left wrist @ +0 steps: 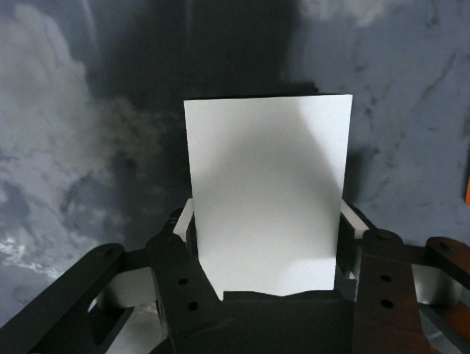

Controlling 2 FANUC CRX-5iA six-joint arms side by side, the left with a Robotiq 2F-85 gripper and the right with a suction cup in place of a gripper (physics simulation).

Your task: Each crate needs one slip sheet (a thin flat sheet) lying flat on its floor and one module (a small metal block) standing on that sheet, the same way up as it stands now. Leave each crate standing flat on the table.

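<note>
A module (267, 165), a block with a plain pale face turned to the camera, is in the middle of the left wrist view. My left gripper (270, 220) is shut on it, with one finger against each long side. The module hides what lies directly behind it, and its lower end is partly covered by the gripper's body. The height of the module over the table cannot be told exactly. My right arm's suction cup does not show. No slip sheet can be made out.
The mottled grey-blue table top (405, 130) lies behind the module, with dark shadows across it. A small piece of an orange object (468, 192) shows at the right edge. More orange shows behind the gripper's linkage at the lower right.
</note>
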